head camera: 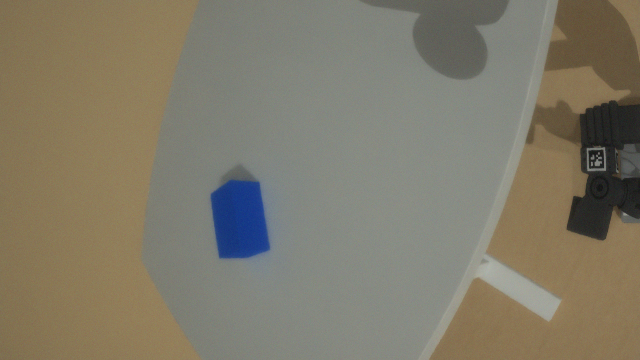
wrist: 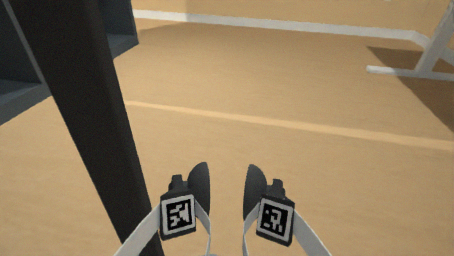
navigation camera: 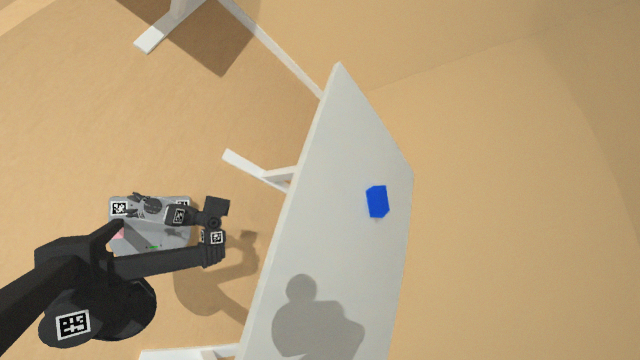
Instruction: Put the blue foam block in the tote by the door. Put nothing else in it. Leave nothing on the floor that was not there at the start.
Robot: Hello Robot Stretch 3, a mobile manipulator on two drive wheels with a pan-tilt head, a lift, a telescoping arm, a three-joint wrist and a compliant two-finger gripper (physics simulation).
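Frame: origin at the robot's base, x ahead, y left, z up, level; millimetres.
Seen in the pictures: gripper, fingertip midpoint: [wrist: 226, 182] [navigation camera: 126, 203]; robot's base, origin of the base link: [navigation camera: 153, 205].
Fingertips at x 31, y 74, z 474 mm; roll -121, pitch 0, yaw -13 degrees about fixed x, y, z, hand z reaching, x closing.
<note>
Offsets run from my fingertips to a thing's top centre. "pt": to the spot under its first point. Level surfaces: height alone.
The blue foam block {639 mm right, 4 mm back, 521 mm up} [head camera: 240, 220] [navigation camera: 377, 201] lies on the grey-white table top {476 mm up} [head camera: 350, 200] [navigation camera: 340, 150], near the table's far edge from the robot. My gripper [navigation camera: 133, 205] [wrist: 226, 182] is open, with a moderate gap and nothing between its fingertips. It is over the robot's own base, on the near side of the table and well apart from the block. In the head camera view, part of the wrist shows at the right edge, beside the table; the fingers are out of that view. The tote and the door do not show in these views.
A white table foot {pt 602 mm right, 225 mm ahead, 449 mm down} [head camera: 520, 287] [navigation camera: 245, 162] sticks out on the robot's side. Another white foot [navigation camera: 150, 40] [wrist: 395, 72] stands farther off. In the wrist view, the black mast [wrist: 95, 115] crosses the left side, before a dark shelf unit [wrist: 118, 20]. The grey base [navigation camera: 170, 245] is under the arm.
</note>
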